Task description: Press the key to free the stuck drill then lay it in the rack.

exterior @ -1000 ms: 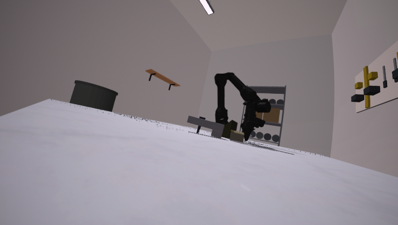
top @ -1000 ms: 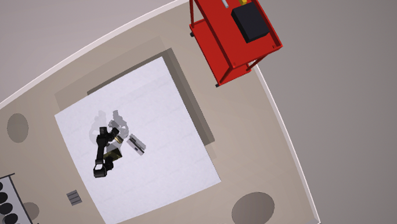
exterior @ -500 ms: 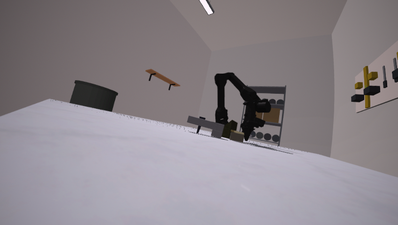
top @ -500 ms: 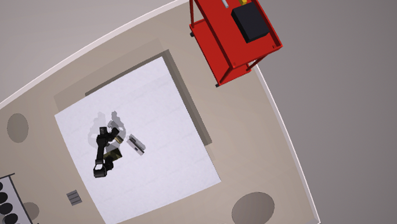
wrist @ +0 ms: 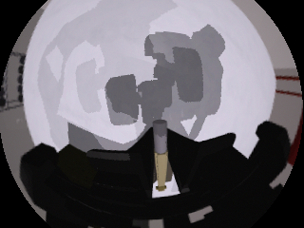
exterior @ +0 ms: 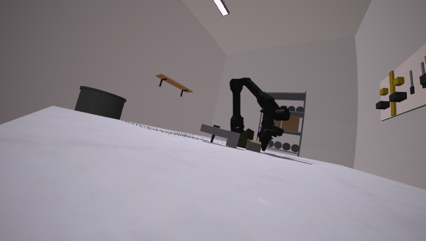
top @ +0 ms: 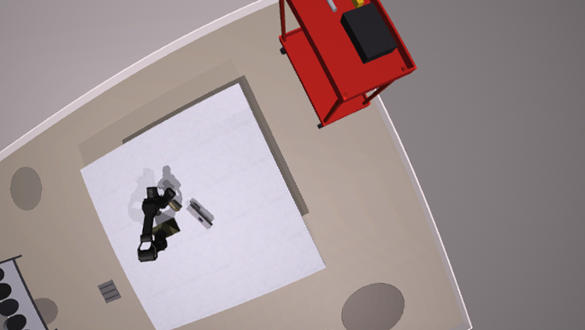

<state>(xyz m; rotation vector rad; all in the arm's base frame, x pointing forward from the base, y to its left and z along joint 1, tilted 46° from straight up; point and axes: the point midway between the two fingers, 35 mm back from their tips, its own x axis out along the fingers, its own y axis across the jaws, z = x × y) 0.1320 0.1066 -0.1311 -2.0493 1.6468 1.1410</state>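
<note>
The drill is 10 mm ahead of my gripper tip, 40 mm to the right of it and 40 mm above it. Round my gripper tip: grey block 150 mm ahead, 170 mm to the right, 40 mm above.
</note>
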